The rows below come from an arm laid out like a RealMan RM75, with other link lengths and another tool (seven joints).
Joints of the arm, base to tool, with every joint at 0 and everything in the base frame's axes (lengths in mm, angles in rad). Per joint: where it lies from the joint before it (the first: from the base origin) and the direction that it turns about. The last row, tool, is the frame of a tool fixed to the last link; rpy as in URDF.
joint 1: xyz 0 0 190 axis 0 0 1
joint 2: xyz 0 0 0 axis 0 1 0
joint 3: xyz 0 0 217.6 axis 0 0 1
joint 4: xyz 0 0 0 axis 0 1 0
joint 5: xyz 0 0 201.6 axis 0 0 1
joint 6: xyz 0 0 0 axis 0 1 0
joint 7: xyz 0 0 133.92 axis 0 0 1
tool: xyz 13 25 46 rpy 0.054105 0 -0.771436
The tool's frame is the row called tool.
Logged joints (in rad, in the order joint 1, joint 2, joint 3, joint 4, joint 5, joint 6, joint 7), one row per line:
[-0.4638 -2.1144 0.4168 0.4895 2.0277 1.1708 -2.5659]
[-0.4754 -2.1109 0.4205 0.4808 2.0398 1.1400 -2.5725]
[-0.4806 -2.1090 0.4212 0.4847 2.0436 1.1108 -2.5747]
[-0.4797 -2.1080 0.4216 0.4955 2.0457 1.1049 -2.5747]
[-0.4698 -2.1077 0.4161 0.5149 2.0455 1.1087 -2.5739]
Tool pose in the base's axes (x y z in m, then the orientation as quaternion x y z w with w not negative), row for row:
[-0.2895 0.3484 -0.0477 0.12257 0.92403 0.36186 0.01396]
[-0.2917 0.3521 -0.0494 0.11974 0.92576 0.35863 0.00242]
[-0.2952 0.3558 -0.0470 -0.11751 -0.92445 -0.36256 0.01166]
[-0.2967 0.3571 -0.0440 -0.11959 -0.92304 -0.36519 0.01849]
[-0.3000 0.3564 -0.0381 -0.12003 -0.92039 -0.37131 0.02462]
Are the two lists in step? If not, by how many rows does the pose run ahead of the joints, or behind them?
They are in step.
